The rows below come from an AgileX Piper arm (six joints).
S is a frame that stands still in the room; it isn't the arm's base.
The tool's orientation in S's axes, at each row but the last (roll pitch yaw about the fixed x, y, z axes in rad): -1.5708 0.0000 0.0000; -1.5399 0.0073 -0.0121; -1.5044 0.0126 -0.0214; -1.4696 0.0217 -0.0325; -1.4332 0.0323 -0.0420
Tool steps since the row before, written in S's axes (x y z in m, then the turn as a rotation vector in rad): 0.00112 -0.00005 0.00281 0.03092 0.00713 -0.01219; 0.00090 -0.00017 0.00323 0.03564 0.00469 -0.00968; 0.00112 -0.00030 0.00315 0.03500 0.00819 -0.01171; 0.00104 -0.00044 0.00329 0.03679 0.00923 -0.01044; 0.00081 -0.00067 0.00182 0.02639 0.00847 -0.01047
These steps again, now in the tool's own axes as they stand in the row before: 0.00112 -0.00281 -0.00005 0.03092 0.01219 0.00713; 0.00088 -0.00324 -0.00006 0.03565 0.00957 0.00483; 0.00109 -0.00318 -0.00007 0.03496 0.01184 0.00817; 0.00098 -0.00334 -0.00007 0.03669 0.01065 0.00939; 0.00078 -0.00192 -0.00038 0.02634 0.01085 0.00816
